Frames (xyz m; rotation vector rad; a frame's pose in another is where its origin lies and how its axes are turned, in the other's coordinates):
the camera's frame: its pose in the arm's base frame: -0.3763 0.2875 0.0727 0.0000 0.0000 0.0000
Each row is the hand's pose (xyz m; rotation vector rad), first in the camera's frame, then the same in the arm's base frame.
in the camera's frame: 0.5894 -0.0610 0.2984 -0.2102 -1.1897 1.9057
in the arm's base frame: 0.2131 0.2265 0.3711 -0.2102 -1.1897 1.9057
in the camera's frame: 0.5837 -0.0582 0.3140 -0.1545 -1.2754 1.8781
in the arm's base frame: 0.2074 0.2293 0.3867 -0.1545 -1.2754 1.8781
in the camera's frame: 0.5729 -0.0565 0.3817 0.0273 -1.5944 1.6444
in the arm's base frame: 0.1966 0.2310 0.4544 0.0273 -1.5944 1.6444
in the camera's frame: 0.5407 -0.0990 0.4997 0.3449 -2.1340 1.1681
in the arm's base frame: 0.1644 0.1885 0.5724 0.3449 -2.1340 1.1681
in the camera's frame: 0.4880 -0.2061 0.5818 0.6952 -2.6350 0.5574
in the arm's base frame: 0.1117 0.0814 0.6545 0.6952 -2.6350 0.5574
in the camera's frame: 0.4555 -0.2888 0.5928 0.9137 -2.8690 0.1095
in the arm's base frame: 0.0792 -0.0013 0.6655 0.9137 -2.8690 0.1095
